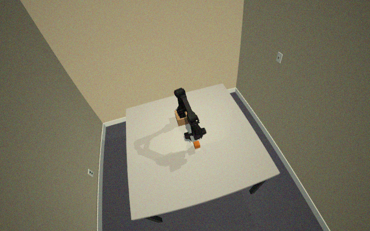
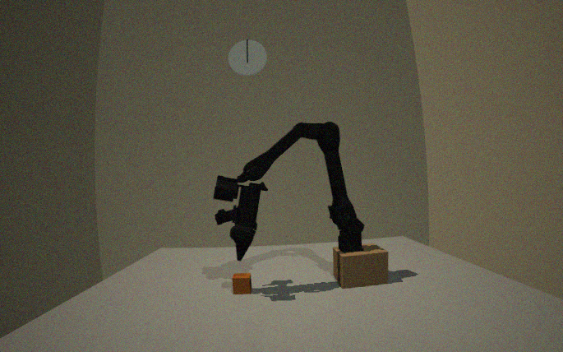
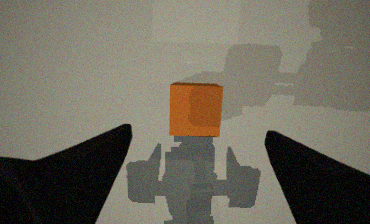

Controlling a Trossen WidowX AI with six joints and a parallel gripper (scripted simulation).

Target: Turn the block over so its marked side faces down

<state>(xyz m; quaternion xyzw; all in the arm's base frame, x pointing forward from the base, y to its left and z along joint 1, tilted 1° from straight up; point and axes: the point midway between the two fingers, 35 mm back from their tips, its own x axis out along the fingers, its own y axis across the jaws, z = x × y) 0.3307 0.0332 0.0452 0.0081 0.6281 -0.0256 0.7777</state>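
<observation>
Right now the orange block is 8 cm below my gripper tip and 1 cm behind it.
</observation>
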